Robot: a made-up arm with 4 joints.
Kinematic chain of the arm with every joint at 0, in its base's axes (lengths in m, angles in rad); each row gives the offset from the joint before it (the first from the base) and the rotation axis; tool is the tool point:
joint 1: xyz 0 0 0.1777 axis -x
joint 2: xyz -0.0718 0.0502 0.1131 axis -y
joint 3: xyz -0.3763 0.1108 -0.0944 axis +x
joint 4: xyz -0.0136 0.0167 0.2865 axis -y
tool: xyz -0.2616 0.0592 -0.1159
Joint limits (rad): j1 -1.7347..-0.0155 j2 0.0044..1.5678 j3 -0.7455..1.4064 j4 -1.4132..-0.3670
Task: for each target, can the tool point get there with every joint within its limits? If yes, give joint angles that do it. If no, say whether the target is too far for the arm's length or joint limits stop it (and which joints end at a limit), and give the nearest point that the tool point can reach.
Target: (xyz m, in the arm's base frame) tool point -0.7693 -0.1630 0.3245
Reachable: yes | joints -0.7218 0.2400 0.6630 -0.8249
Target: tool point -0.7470 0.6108 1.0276
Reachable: no: too far | nearest point -0.6183 0.3929 0.7244 | short by 0.395 m
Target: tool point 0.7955 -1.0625 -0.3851
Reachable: no: too far | nearest point -0.1401 -0.3394 -0.2597 | short by 1.189 m
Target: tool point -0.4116 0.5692 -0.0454
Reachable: yes | joints -0.5736 1.3358 -0.3834 -0.5902
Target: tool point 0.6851 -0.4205 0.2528
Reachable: no: joint limits stop it (at a limit: joint 1, joint 2, joint 3, joint 4) | nearest point -0.1401 -0.3394 -0.2597 | short by 0.975 m
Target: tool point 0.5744 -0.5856 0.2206
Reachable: no: joint limits stop it (at a limit: joint 1, joint 2, joint 3, joint 4) | nearest point -0.1401 -0.3394 -0.2597 | short by 0.895 m
